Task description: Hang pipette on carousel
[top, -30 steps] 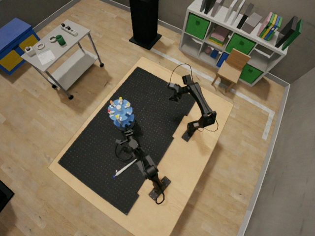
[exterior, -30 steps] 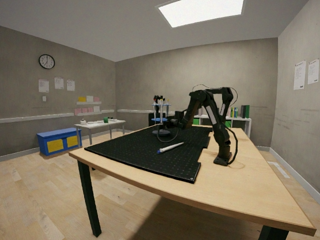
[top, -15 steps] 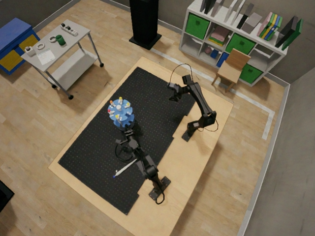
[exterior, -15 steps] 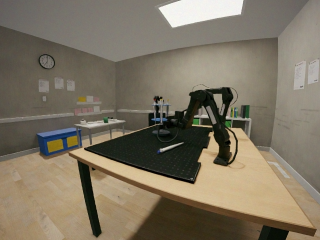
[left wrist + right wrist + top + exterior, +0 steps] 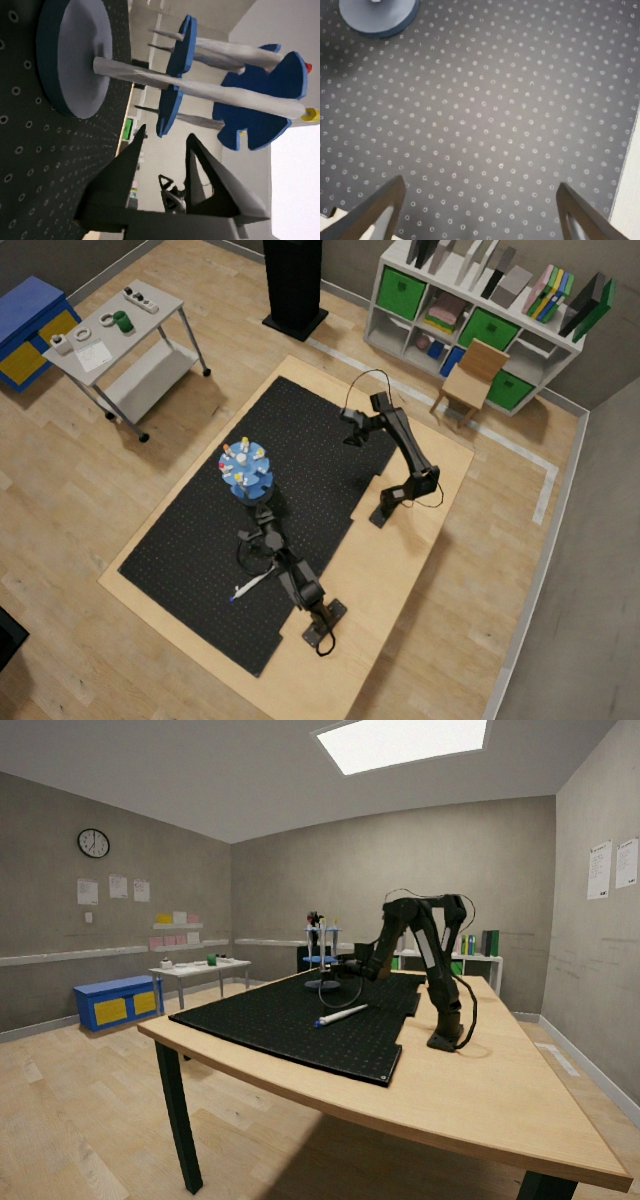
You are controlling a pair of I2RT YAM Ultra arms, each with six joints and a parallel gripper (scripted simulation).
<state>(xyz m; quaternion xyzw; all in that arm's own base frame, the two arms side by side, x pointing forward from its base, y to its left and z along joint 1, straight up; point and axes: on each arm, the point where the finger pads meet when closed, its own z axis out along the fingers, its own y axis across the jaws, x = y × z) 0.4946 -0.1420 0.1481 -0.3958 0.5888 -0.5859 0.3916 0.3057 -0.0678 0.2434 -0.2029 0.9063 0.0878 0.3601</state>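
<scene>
My left gripper is now 25 cm to the right of the white hand pipette, 13 cm above it and 12 cm past it.
</scene>
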